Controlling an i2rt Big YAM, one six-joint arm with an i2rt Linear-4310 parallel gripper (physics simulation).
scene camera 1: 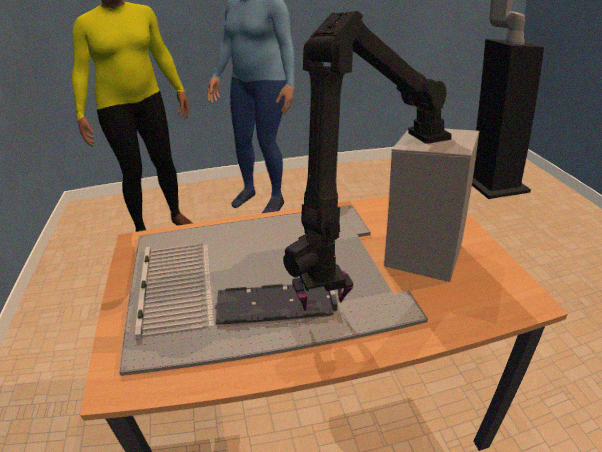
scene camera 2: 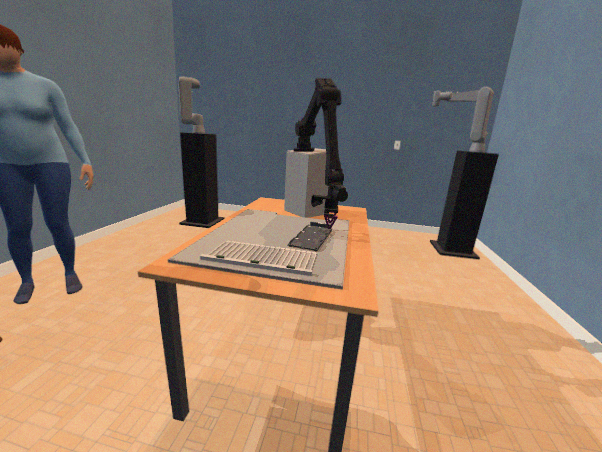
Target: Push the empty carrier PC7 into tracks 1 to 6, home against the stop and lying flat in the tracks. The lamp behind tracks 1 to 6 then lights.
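The dark, flat carrier PC7 lies on the grey board, its left end close to the entry side of the tracks in scene camera 1. The rack of pale parallel tracks has a rail along its far left side with small dark green lamps; none looks lit. My gripper is open, fingers pointing down, at the carrier's right end in scene camera 1. One purple fingertip is over the carrier, the other beyond its end piece. Whether the fingers touch it is not clear.
The grey board lies on the wooden table. My arm's grey pedestal stands at the table's right in scene camera 1. Two people stand beyond the table. Other arms stand on black pedestals further off.
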